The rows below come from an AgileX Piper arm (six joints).
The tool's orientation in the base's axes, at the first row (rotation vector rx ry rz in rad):
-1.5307, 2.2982, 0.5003
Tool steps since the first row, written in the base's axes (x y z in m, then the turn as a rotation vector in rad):
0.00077, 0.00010, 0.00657, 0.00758, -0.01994, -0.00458
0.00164, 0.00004, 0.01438, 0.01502, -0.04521, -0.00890
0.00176, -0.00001, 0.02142, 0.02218, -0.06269, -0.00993
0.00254, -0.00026, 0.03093, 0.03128, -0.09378, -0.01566
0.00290, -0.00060, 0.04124, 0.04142, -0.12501, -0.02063
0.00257, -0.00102, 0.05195, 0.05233, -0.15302, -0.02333
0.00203, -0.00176, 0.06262, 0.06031, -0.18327, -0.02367
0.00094, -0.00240, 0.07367, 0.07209, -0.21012, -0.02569
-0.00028, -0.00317, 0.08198, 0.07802, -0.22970, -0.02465
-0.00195, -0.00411, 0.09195, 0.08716, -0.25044, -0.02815
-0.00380, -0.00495, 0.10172, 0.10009, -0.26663, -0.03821
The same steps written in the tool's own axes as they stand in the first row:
-0.00338, 0.00001, -0.00569, 0.01548, -0.01468, -0.00459
-0.00723, -0.00001, -0.01254, 0.03520, -0.03112, -0.01189
-0.01046, 0.00060, -0.01877, 0.04721, -0.04415, -0.01850
-0.01490, 0.00078, -0.02721, 0.07169, -0.06437, -0.02712
-0.01949, 0.00140, -0.03644, 0.09555, -0.08553, -0.03639
-0.02394, 0.00267, -0.04611, 0.11548, -0.10600, -0.04611
-0.02803, 0.00402, -0.05591, 0.13722, -0.12432, -0.05918
-0.03218, 0.00595, -0.06605, 0.15558, -0.14511, -0.06890
-0.03492, 0.00768, -0.07384, 0.16879, -0.15754, -0.07841
-0.03812, 0.00993, -0.08321, 0.18385, -0.17384, -0.08420
-0.04125, 0.01236, -0.09237, 0.19684, -0.19270, -0.08178

